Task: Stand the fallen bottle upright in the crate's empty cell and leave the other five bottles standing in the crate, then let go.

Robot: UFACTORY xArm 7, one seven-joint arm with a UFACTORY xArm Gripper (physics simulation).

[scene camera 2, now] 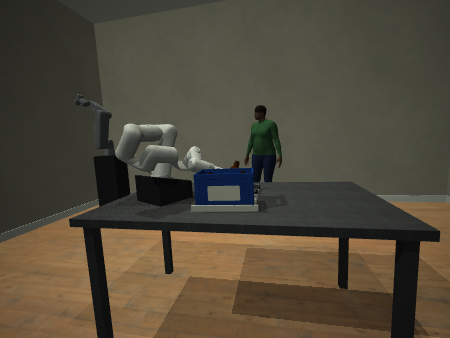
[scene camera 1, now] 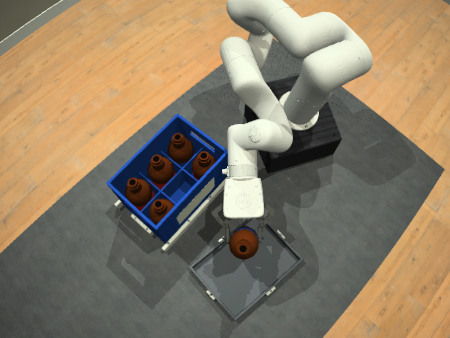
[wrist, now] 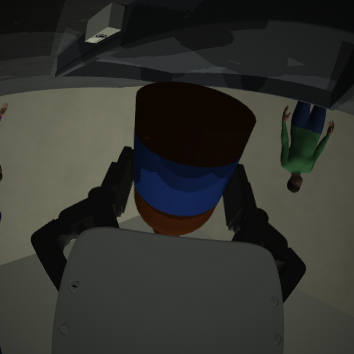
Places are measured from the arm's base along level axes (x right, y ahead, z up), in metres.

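Where they show: gripper, fingertip midpoint: (wrist: 181, 168); arm's base, origin of the base link: (scene camera 2: 162, 177) (scene camera 1: 297, 110).
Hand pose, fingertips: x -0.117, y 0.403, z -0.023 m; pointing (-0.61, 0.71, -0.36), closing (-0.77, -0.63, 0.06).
Things, the pixels of their top centre, and the offset from my fingertips. "spot": a spot on its surface instead. Level surfaces: height alone.
- blue crate, middle of its top: (scene camera 1: 167, 167) (scene camera 2: 225, 170) dx +0.265, dy -0.011, dz +0.073 m
- sixth bottle, middle of its top: (wrist: 169, 249) (scene camera 1: 245, 236) (scene camera 2: 233, 160) dx -0.004, dy +0.008, dz +0.097 m
- shallow grey tray, surface spot: (wrist: 210, 52) spot: dx -0.034, dy +0.015, dz -0.097 m
- table, its level: dz -0.103 m
The blue crate (scene camera 1: 168, 229) (scene camera 2: 224, 178) stands left of my gripper, with five brown bottles upright in it. Its empty cell (scene camera 1: 179, 190) is the middle one of the row nearer my gripper, between two bottles (scene camera 1: 161, 210) (scene camera 1: 203, 164). My gripper (scene camera 1: 244, 235) (wrist: 181, 168) is shut on the sixth bottle (scene camera 1: 243, 246) (scene camera 2: 236, 164) (wrist: 182, 187), around its blue band. This bottle is held in the air over the grey tray, outside the crate, close to upright with its neck up and somewhat tilted. Its base faces the wrist view. The crate hides the fingers in scene camera 2.
The shallow grey tray (scene camera 1: 240, 295) (wrist: 210, 52) lies below the held bottle. A pale rail (scene camera 1: 192, 221) (scene camera 2: 225, 208) runs along the crate's foot. The arm's black base block (scene camera 1: 300, 152) (scene camera 2: 162, 190) stands behind. A person in green (scene camera 2: 264, 137) (wrist: 302, 145) stands beyond the table (scene camera 2: 320, 210).
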